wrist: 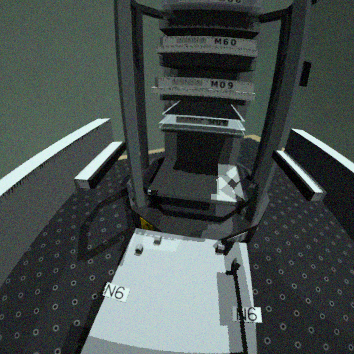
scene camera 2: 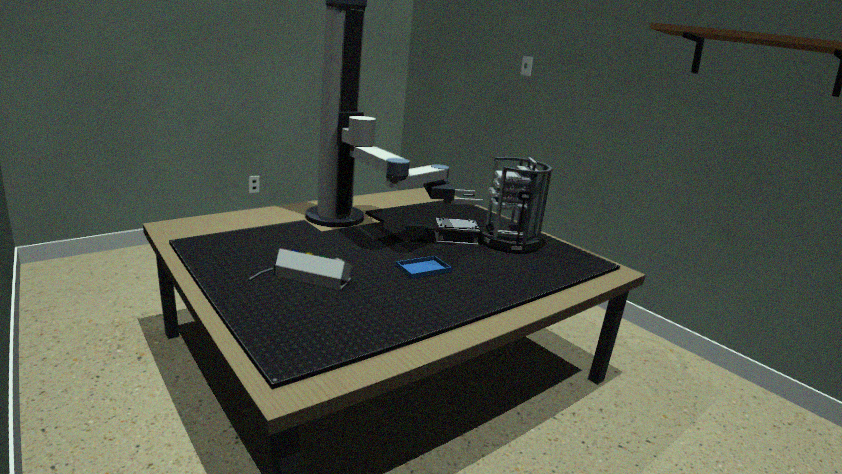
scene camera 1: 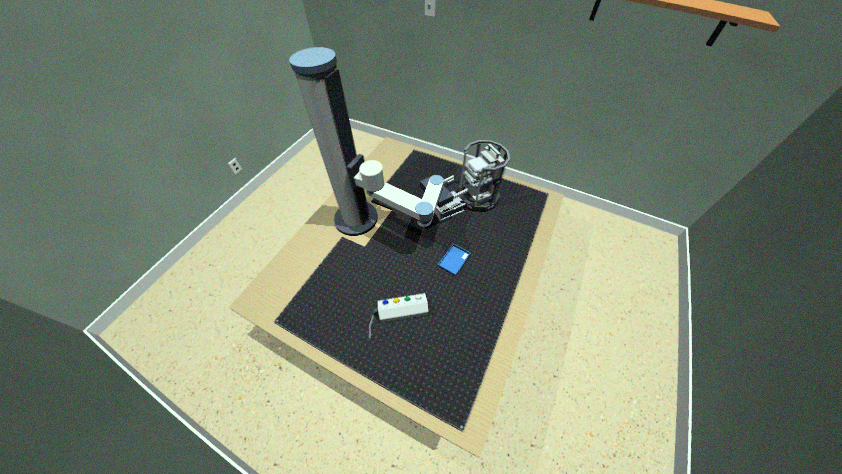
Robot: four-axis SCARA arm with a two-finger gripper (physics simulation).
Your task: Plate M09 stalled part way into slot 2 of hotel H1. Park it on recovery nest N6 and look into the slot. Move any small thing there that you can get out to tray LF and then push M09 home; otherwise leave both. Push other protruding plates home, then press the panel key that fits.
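Places are measured from the arm's base along level axes (x back, y up, z left), in millimetres.
Pixels of known places: gripper, fingertip midpoint: (wrist: pixel 200 135) (scene camera 2: pixel 478 197) (scene camera 1: pixel 460 183); arm's base at its link origin: (scene camera 2: pixel 334 217) (scene camera 1: pixel 356 218).
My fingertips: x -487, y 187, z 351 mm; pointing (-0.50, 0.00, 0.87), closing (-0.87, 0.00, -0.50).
Observation:
For each thing: its middle in the pictures, then the offset to it from my fingertips.
- plate M60 at the middle of its body: (wrist: pixel 207 53) (scene camera 2: pixel 511 184) (scene camera 1: pixel 480 168) dx -70, dy +62, dz +101 mm
- thin clear-edged plate at the middle of its body: (wrist: pixel 203 111) (scene camera 2: pixel 509 202) dx -71, dy -9, dz +102 mm
- Recovery nest N6 at the middle of its body: (wrist: pixel 175 323) (scene camera 2: pixel 456 230) (scene camera 1: pixel 447 204) dx +41, dy -139, dz -56 mm
- Tray LF at the middle of its body: (scene camera 2: pixel 423 266) (scene camera 1: pixel 454 259) dx -136, dy -166, dz -362 mm
- white key panel at the middle of its body: (scene camera 2: pixel 313 265) (scene camera 1: pixel 402 306) dx -32, dy -132, dz -720 mm
My gripper (scene camera 1: pixel 459 184) (scene camera 2: pixel 477 197) (wrist: pixel 200 135) is open and empty, its fingers pointing at the front of hotel H1 (scene camera 2: pixel 502 240) (wrist: pixel 131 100) and apart from the plates. In the wrist view, plate M09 (wrist: pixel 200 85) lies in the hotel below plate M60 (wrist: pixel 200 45); a thin clear-edged plate (wrist: pixel 200 129) sits below M09. How far each plate protrudes is hard to tell, and no small thing can be made out in the slots. Recovery nest N6 (scene camera 2: pixel 457 224) (wrist: pixel 160 295) stands before the hotel, bearing no plate. Tray LF (scene camera 1: pixel 453 260) (scene camera 2: pixel 424 268) is blue.
The white key panel (scene camera 1: pixel 403 309) (scene camera 2: pixel 311 269) has blue, yellow, green and white keys and a grey cable. It stands beyond the tray from the hotel. The hotel's upright posts flank the plates. The arm's column (scene camera 1: pixel 338 147) (scene camera 2: pixel 334 147) stands at the table's back.

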